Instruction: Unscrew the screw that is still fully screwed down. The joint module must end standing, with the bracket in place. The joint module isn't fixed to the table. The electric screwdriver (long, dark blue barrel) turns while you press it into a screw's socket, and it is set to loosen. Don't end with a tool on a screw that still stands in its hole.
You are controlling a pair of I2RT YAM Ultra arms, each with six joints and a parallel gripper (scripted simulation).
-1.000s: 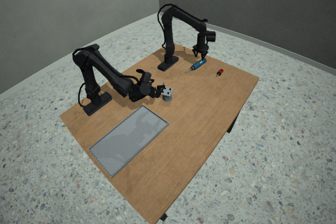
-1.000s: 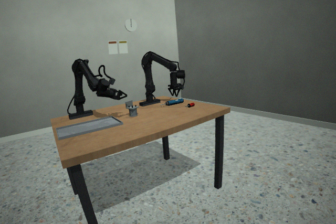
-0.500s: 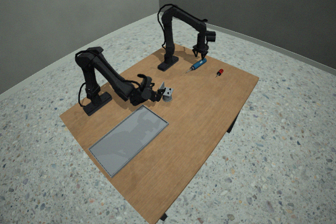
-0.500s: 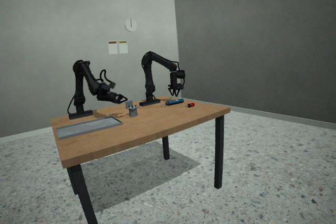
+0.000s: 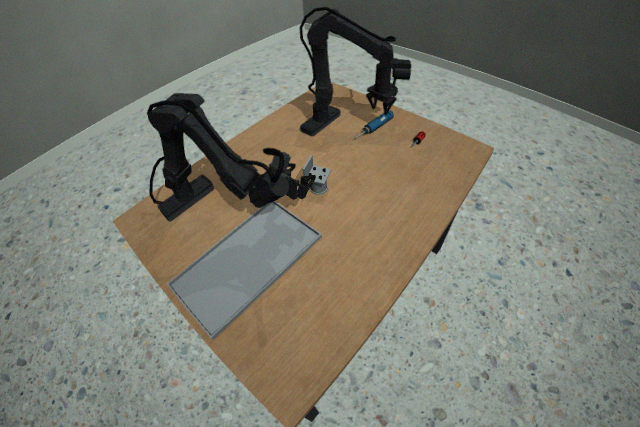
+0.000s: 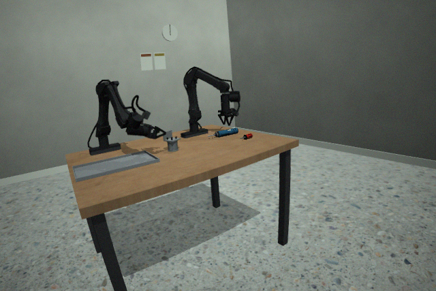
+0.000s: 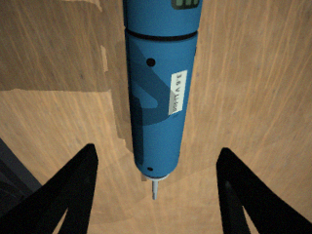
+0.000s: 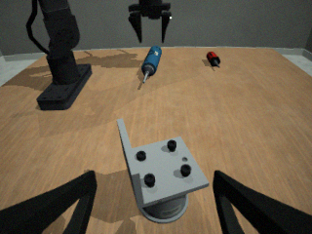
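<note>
Now: right hand 60 mm to the right of the grey L-shaped bracket and 40 mm above it. The rest, counted from my right hand: joint module: 90 mm below, 60 mm to the left; flat grey tray: 290 mm to the right, 110 mm below, 70 mm ahead; screw: 70 mm to the left, 50 mm below, 30 mm behind.
</note>
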